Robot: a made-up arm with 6 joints. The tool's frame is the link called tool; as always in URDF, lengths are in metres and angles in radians. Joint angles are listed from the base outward.
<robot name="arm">
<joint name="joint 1" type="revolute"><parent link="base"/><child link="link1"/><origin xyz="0 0 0.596"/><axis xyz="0 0 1"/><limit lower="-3.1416" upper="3.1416"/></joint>
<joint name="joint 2" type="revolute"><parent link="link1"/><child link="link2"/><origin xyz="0.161 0 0"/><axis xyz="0 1 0"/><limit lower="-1.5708" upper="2.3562"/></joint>
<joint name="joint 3" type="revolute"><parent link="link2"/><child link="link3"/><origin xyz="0 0 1.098"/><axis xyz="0 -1 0"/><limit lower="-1.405" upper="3.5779"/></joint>
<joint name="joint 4" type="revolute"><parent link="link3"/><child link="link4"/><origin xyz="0 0 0.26"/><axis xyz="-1 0 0"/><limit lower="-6.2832" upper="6.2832"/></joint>
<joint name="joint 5" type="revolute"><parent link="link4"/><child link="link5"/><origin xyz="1.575 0 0"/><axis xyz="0 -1 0"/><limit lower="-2.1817" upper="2.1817"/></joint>
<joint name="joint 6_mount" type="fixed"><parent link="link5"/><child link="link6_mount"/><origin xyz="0.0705 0 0"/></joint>
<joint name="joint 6" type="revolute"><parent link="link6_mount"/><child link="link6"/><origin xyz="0.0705 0 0"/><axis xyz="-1 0 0"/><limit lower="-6.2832" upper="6.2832"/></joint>
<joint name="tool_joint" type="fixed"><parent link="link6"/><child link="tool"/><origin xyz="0 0 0"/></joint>
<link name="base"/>
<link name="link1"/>
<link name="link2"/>
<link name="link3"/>
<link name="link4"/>
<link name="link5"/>
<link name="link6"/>
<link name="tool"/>
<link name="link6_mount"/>
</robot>
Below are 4 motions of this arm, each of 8 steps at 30 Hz.
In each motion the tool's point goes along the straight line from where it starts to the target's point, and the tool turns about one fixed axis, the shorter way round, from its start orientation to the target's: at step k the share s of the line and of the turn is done. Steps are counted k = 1, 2, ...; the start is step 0. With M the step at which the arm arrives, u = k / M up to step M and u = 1 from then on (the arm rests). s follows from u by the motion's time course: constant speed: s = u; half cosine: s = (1 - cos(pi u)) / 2; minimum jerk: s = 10 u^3 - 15 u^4 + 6 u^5.
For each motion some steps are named. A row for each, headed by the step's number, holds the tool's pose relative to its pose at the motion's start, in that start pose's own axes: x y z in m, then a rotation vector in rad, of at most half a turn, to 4 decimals.
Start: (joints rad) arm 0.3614 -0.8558 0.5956 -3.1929 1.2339 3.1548
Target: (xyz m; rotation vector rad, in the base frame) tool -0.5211 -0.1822 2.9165 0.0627 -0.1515 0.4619
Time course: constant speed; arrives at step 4
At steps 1, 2, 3, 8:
1: 0.0108 0.0012 -0.0087 0.0106 0.0144 0.0121
2: 0.0215 0.0024 -0.0173 0.0213 0.0289 0.0242
3: 0.0323 0.0036 -0.0260 0.0319 0.0433 0.0363
8: 0.0431 0.0048 -0.0347 0.0426 0.0577 0.0484

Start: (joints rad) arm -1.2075 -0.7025 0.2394 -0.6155 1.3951 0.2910
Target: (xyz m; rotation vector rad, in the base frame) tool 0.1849 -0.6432 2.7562 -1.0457 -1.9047 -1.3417
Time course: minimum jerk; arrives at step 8
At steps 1, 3, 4, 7, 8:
1: -0.0072 -0.0036 -0.0055 -0.0048 0.0023 0.0039
3: -0.1229 -0.0617 -0.0951 -0.0815 0.0401 0.0671
4: -0.2233 -0.1122 -0.1728 -0.1481 0.0729 0.1219
7: -0.4395 -0.2207 -0.3400 -0.2915 0.1435 0.2398
8: -0.4466 -0.2243 -0.3456 -0.2962 0.1458 0.2437

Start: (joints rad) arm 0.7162 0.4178 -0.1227 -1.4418 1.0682 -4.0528
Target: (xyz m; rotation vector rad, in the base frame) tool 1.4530 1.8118 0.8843 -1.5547 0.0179 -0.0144
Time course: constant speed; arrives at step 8
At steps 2, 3, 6, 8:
2: -0.0972 0.0726 0.0702 -0.0955 -0.0903 -0.0200
3: -0.1457 0.1090 0.1053 -0.1433 -0.1355 -0.0300
6: -0.2915 0.2179 0.2106 -0.2865 -0.2709 -0.0600
8: -0.3886 0.2906 0.2808 -0.3820 -0.3612 -0.0800

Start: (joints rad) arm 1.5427 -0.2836 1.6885 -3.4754 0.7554 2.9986
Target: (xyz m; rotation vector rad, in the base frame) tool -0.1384 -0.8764 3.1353 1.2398 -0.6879 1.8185
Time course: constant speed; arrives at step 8
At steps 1, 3, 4, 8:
1: 0.0061 0.0051 -0.0116 0.0194 -0.0019 -0.0031
3: 0.0182 0.0152 -0.0349 0.0582 -0.0057 -0.0092
4: 0.0243 0.0203 -0.0466 0.0776 -0.0075 -0.0123
8: 0.0486 0.0406 -0.0932 0.1552 -0.0151 -0.0246

